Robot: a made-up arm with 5 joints. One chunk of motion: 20 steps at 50 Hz.
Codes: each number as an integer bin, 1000 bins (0 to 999) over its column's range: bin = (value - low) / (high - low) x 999, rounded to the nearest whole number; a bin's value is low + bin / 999 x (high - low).
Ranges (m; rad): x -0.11..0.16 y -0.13..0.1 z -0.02..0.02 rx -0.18..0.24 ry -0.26..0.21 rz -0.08..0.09
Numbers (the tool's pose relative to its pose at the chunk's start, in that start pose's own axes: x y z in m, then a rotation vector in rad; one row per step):
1: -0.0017 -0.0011 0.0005 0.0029 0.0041 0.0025
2: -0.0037 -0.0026 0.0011 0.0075 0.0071 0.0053
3: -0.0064 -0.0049 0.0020 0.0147 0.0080 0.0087
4: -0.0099 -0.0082 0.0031 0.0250 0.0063 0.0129
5: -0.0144 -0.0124 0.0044 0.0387 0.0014 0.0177
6: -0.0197 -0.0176 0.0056 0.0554 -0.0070 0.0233
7: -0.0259 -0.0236 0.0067 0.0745 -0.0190 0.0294
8: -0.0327 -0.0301 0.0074 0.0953 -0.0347 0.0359
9: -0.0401 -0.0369 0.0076 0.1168 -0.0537 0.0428
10: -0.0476 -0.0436 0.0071 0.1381 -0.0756 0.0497
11: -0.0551 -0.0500 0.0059 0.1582 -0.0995 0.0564
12: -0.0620 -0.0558 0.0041 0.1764 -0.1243 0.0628
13: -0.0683 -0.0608 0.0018 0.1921 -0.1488 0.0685
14: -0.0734 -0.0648 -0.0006 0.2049 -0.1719 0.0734
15: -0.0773 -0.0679 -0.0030 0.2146 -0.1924 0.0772
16: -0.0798 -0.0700 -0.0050 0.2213 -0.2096 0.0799
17: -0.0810 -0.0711 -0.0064 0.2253 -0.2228 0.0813
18: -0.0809 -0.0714 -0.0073 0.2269 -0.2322 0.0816
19: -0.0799 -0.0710 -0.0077 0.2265 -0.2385 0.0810
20: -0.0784 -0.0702 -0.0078 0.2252 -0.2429 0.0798
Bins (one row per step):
1: 401 560 512 435 561 485
2: 393 553 527 446 568 501
3: 383 543 549 463 570 521
4: 370 529 577 488 566 546
5: 354 511 609 520 556 574
6: 334 488 639 560 538 607
7: 311 462 667 605 512 643
8: 286 434 684 655 479 681
9: 259 404 689 706 438 722
10: 231 375 677 757 392 762
11: 203 347 647 804 341 802
12: 178 322 602 848 288 839
13: 154 301 544 885 236 873
14: 135 283 485 916 187 901
15: 121 270 425 939 144 924
16: 112 261 375 955 107 940
17: 107 256 340 964 79 948
18: 108 255 317 968 59 950
19: 111 256 307 967 46 946
20: 117 260 305 964 36 939

